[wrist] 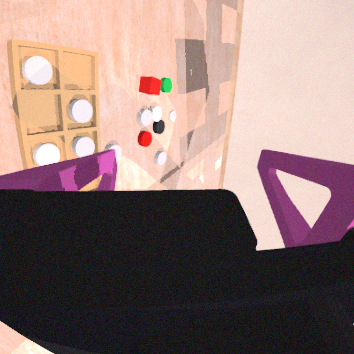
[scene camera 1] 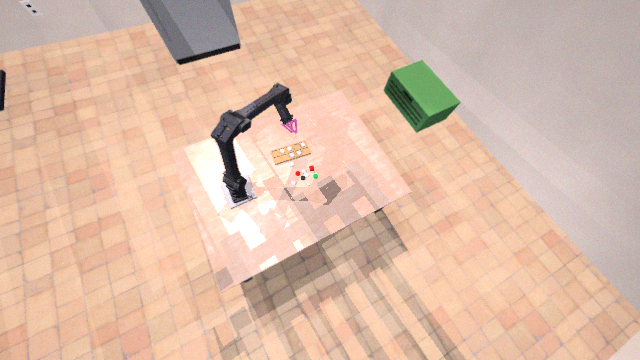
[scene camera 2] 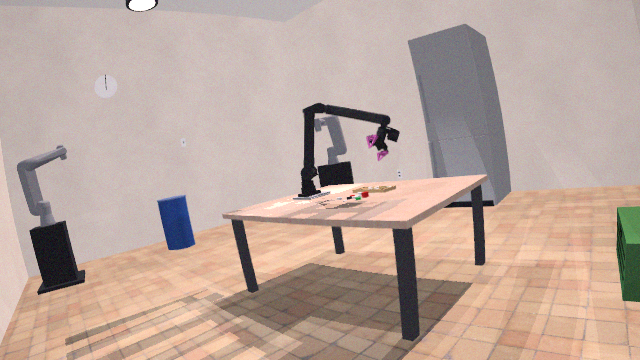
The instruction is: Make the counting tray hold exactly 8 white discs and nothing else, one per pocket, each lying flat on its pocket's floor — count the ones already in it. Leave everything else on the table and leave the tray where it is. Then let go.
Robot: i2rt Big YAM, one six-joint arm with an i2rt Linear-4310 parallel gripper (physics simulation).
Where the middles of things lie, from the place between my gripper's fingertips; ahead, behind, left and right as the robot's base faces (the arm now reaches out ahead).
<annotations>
The wooden counting tray (wrist: 41, 110) is 3 cm behind my hand, 1 cm to the right of it and 19 cm below it.
</annotations>
